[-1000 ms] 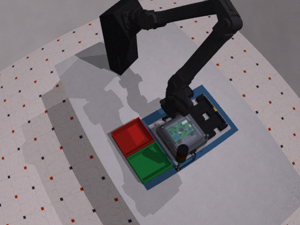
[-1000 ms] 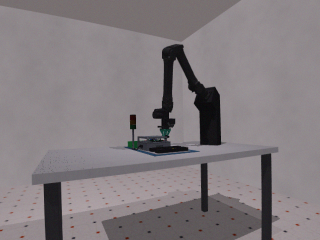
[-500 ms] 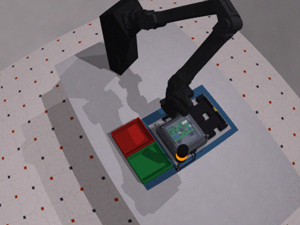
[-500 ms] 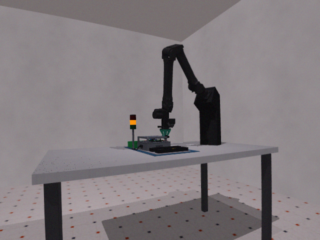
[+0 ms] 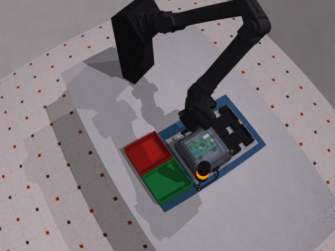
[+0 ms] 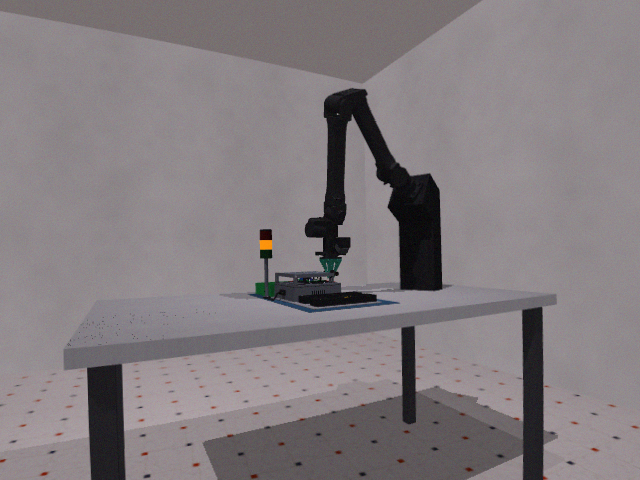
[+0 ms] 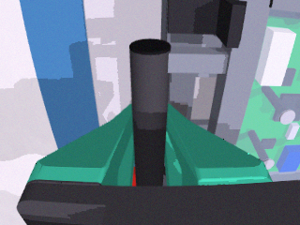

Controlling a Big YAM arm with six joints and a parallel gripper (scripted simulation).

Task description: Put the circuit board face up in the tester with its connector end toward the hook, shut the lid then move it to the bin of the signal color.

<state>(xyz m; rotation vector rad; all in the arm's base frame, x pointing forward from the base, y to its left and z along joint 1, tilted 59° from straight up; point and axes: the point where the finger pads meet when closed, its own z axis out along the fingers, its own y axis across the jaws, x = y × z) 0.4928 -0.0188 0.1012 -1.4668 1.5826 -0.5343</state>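
Now: the latch hook 60 mm to the left of my hand, 10 mm ahead of it and 10 mm above it. Also, from my hand: green circuit board (80 mm ahead, 10 mm to the left, 10 mm below); tester lid (90 mm ahead, 10 mm to the left, 10 mm above); tester plate (90 mm ahead, 20 mm to the left, 10 mm below).
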